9 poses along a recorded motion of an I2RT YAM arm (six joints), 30 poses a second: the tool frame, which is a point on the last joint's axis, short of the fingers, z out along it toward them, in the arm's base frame.
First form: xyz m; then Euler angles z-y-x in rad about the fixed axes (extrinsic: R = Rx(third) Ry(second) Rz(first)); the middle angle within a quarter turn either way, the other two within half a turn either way.
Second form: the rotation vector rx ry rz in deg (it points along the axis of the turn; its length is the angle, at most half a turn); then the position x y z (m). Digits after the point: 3 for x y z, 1 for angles.
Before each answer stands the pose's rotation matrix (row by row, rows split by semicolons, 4 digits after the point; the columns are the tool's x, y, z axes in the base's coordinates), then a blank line. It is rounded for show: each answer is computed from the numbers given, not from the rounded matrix.
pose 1, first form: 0.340 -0.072 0.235 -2.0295 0.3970 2.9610
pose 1, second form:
-0.4083 0.8269 0.3867; 0.8513 0.4979 -0.1656; -0.3295 0.2615 -0.9072

79.5 133.4 4.5 0.340 -0.072 0.235
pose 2, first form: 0.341 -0.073 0.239 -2.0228 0.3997 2.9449
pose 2, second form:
-0.4023 0.8287 0.3891; 0.8490 0.4968 -0.1800; -0.3425 0.2580 -0.9034

79.5 132.7 3.7 0.341 -0.073 0.239
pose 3, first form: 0.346 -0.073 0.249 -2.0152 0.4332 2.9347
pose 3, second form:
-0.3902 0.8195 0.4198; 0.8465 0.4986 -0.1864; -0.3621 0.2826 -0.8883

78.6 131.0 4.5 0.346 -0.073 0.249
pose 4, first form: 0.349 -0.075 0.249 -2.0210 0.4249 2.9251
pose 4, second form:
-0.3965 0.8203 0.4122; 0.8408 0.5047 -0.1957; -0.3686 0.2690 -0.8898

78.2 131.4 3.5 0.349 -0.075 0.249
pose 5, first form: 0.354 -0.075 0.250 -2.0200 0.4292 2.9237
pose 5, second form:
-0.3949 0.8191 0.4161; 0.8404 0.5050 -0.1966; -0.3712 0.2721 -0.8878

78.1 131.2 3.6 0.354 -0.075 0.250
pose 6, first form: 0.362 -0.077 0.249 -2.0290 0.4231 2.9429
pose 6, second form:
-0.4033 0.8178 0.4106; 0.8434 0.5063 -0.1800; -0.3551 0.2737 -0.8939

78.2 132.1 4.4 0.362 -0.077 0.249
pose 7, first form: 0.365 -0.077 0.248 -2.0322 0.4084 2.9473
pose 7, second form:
-0.4086 0.8218 0.3971; 0.8444 0.5055 -0.1772; -0.3464 0.2630 -0.9005

78.6 132.8 4.0 0.365 -0.077 0.248
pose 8, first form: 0.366 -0.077 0.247 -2.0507 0.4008 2.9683
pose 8, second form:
-0.4251 0.8167 0.3902; 0.8427 0.5145 -0.1588; -0.3304 0.2613 -0.9070

78.2 134.1 4.8 0.366 -0.077 0.247
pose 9, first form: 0.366 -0.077 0.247 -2.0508 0.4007 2.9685
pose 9, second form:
-0.4252 0.8167 0.3901; 0.8427 0.5145 -0.1586; -0.3302 0.2613 -0.9070

78.2 134.1 4.8 0.366 -0.077 0.247
